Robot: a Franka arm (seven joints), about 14 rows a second.
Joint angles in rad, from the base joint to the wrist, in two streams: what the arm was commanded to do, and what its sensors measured. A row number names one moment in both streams.
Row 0, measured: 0.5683, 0.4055, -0.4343, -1.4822, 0.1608, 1.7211, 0.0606
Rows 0 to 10, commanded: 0.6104, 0.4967, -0.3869, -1.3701, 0.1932, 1.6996, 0.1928; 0.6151, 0.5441, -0.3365, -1.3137, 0.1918, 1.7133, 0.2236; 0.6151, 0.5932, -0.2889, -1.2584, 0.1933, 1.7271, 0.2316; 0.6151, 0.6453, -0.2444, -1.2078, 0.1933, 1.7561, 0.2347; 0.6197, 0.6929, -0.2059, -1.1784, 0.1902, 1.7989, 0.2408; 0.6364, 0.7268, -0.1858, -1.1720, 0.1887, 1.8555, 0.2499; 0.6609, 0.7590, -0.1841, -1.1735, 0.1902, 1.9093, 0.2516; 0.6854, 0.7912, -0.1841, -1.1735, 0.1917, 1.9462, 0.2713; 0.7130, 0.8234, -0.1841, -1.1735, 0.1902, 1.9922, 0.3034; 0.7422, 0.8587, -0.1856, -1.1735, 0.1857, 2.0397, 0.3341; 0.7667, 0.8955, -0.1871, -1.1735, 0.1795, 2.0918, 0.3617
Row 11, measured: 0.7228, 0.8207, -0.1751, -1.2225, 0.1792, 2.0373, 0.3077
